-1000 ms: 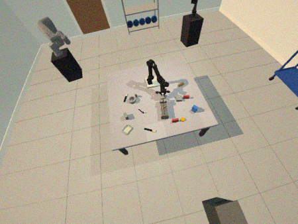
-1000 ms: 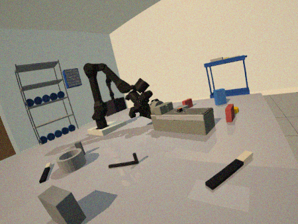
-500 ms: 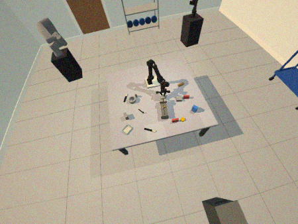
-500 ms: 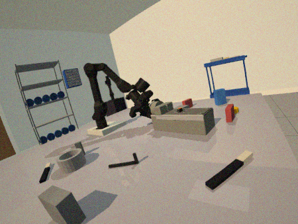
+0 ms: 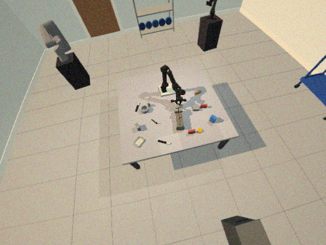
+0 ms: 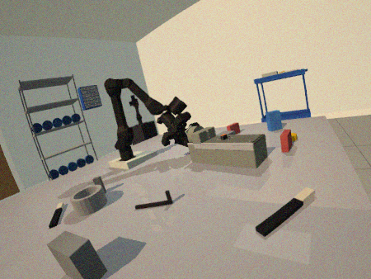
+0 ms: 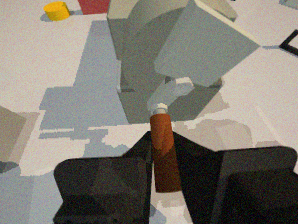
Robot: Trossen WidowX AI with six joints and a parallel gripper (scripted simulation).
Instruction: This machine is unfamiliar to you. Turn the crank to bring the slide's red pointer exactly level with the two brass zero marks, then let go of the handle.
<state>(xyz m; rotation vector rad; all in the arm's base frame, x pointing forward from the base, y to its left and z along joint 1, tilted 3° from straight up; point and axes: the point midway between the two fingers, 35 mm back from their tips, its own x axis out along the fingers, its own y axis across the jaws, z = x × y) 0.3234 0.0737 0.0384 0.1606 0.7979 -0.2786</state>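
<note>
The brown crank handle is 20 mm behind my gripper tip, 10 mm to the left of it and 20 mm above it. The rest, counted from my gripper tip: yellow disc 370 mm ahead, 100 mm to the left, 30 mm below; then red pointer 160 mm ahead, 60 mm to the right, 40 mm above; then black l-shaped piece 70 mm ahead, 330 mm to the right, 30 mm below.
</note>
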